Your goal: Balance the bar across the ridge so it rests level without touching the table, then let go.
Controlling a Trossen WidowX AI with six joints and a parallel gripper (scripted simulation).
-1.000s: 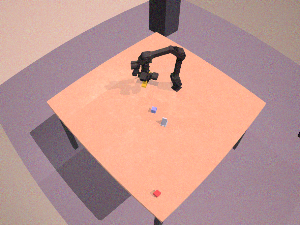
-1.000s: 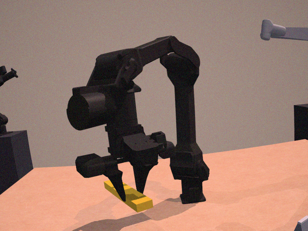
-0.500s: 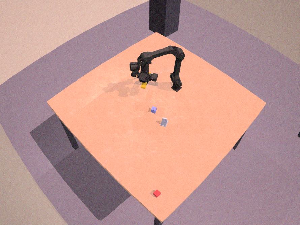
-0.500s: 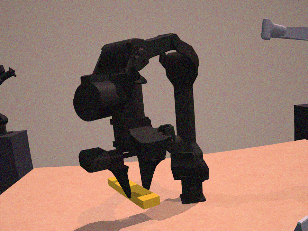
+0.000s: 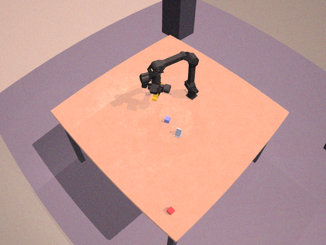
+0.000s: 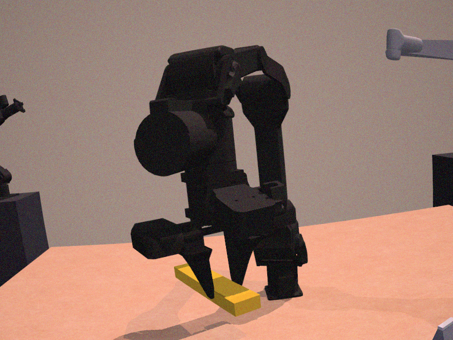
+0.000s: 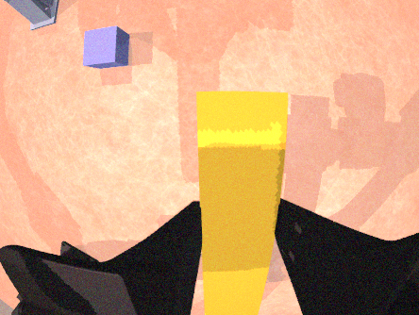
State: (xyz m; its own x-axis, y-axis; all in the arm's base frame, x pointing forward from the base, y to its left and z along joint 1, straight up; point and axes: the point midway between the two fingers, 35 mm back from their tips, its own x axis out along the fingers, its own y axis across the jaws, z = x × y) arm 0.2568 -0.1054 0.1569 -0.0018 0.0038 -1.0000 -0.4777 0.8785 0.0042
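My gripper tip is 4 cm short of the purple cube, 14 cm to the right of it and 11 cm above it. Also, from my gripper tip: small red cube: 48 cm ahead, 61 cm to the left, 11 cm below; yellow bar: 3 cm behind, 1 cm to the right.
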